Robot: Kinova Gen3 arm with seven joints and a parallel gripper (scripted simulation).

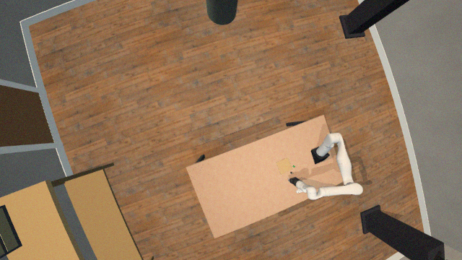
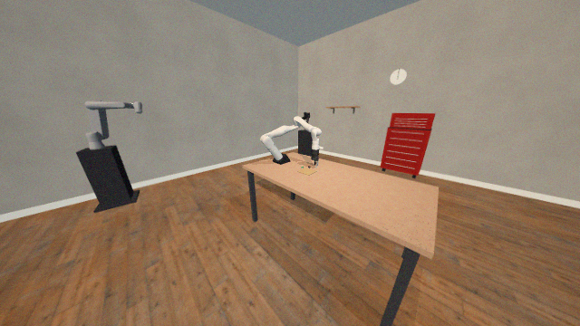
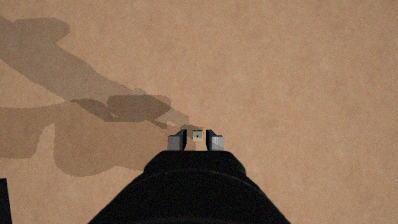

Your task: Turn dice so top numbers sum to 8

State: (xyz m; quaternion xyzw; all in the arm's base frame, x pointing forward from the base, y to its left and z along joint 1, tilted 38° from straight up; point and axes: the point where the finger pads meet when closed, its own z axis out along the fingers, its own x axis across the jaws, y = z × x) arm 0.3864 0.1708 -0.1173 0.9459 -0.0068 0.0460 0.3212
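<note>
Right now the white die is 4 cm below my hand. From my hand the other things lie so: black die 6 cm to the right, 4 cm below, 4 cm behind; then green die 12 cm to the right, 8 cm behind, 4 cm below; then tan mat 15 cm to the right, 4 cm below, 2 cm ahead.
</note>
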